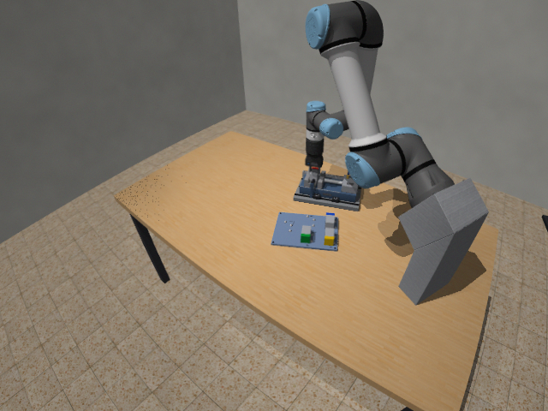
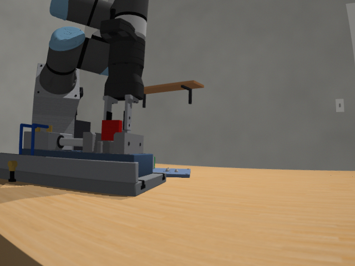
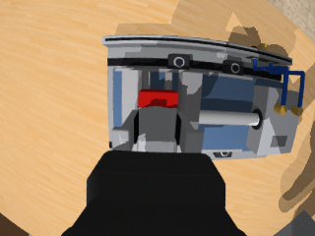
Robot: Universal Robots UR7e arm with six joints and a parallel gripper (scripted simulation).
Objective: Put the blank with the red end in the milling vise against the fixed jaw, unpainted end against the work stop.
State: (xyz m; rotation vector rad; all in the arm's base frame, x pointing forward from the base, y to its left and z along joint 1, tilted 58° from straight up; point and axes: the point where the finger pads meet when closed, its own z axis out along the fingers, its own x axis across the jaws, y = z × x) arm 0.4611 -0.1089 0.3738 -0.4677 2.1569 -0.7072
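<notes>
Now: hand 4 cm above the fixed jaw and 3 cm short of it. Round my hand: grey rod (9 cm behind, 4 cm below, 1 cm to the right); work stop (5 cm to the left, 3 cm below, 1 cm behind); moving jaw (4 cm below, 3 cm behind, 1 cm to the right).
</notes>
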